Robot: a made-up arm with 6 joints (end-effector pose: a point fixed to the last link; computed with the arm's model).
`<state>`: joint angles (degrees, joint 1 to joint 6).
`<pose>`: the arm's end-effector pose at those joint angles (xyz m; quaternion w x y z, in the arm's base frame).
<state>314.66 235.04 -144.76 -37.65 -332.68 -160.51</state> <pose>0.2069 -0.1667 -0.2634 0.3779 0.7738 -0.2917 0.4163</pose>
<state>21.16 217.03 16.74 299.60 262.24 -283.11</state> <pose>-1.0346 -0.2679 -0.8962 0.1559 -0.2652 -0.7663 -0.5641</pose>
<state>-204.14 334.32 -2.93 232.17 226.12 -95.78</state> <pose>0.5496 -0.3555 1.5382 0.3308 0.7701 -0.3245 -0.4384</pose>
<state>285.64 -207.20 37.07 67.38 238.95 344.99</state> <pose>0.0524 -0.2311 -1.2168 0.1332 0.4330 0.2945 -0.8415</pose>
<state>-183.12 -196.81 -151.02 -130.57 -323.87 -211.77</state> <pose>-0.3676 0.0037 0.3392 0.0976 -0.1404 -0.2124 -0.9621</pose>
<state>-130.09 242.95 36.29 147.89 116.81 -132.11</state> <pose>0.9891 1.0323 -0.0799 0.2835 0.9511 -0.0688 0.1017</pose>
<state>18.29 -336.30 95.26 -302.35 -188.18 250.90</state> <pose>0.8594 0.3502 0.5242 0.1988 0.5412 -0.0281 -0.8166</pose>
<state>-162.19 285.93 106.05 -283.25 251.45 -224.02</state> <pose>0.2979 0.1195 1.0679 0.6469 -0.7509 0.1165 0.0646</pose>
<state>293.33 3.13 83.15 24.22 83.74 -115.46</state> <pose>0.4175 -0.7497 0.9183 0.2081 -0.3981 0.8890 -0.0889</pose>
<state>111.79 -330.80 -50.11 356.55 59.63 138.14</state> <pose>-0.0929 0.1010 1.6586 0.5216 -0.0945 -0.3182 -0.7860</pose>
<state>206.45 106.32 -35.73 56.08 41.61 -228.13</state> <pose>-1.3328 -0.7727 0.2458 0.5691 0.3503 -0.6541 0.3544</pose>
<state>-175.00 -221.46 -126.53 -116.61 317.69 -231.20</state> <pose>-0.6845 -0.1626 0.4771 0.1695 0.2779 0.3041 -0.8953</pose>
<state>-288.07 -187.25 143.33 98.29 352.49 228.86</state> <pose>-0.2007 -0.4784 0.0955 0.8674 0.3254 -0.1748 0.3336</pose>
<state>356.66 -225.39 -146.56 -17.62 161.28 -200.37</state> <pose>0.4064 0.0214 0.3874 0.0625 0.9652 -0.0101 0.2539</pose>
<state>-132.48 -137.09 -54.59 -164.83 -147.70 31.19</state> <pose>0.3176 0.2514 -1.0730 0.7931 -0.0293 0.3708 0.4824</pose>
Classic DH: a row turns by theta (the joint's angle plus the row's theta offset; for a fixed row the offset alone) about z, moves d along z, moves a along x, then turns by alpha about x. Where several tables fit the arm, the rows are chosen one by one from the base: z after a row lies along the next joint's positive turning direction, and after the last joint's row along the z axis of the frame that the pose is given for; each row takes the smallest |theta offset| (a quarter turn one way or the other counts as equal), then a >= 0, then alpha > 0; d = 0 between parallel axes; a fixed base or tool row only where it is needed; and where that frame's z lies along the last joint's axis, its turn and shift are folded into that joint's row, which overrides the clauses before.
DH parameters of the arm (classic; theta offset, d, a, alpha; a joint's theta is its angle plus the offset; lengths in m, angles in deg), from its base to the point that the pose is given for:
joint 1: 0 0.197 0 -90
joint 2: -90 0 0.744 0
joint 3: 90 0.053 0 90
joint 4: 0 0.801 0 -90
joint 5: 0 0 0 90
joint 6: 0 0.082 0 0

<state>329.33 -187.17 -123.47 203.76 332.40 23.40</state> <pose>0.7044 -0.3383 0.0015 0.1532 -0.5247 0.3114 -0.7773</pose>
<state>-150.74 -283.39 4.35 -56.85 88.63 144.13</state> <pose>-1.3370 -0.7312 0.4512 0.0523 0.4446 -0.7553 -0.4788</pose>
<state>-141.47 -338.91 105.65 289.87 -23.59 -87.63</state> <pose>-0.7117 -0.6739 0.3760 0.3452 0.2049 -0.8232 0.4016</pose>
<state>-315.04 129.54 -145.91 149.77 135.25 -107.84</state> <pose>0.1660 0.2818 0.4220 0.2366 -0.4383 -0.8569 0.1328</pose>
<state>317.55 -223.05 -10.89 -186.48 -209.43 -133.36</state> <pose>0.8662 -0.7143 -0.7438 0.9735 -0.1754 -0.1247 0.0778</pose>
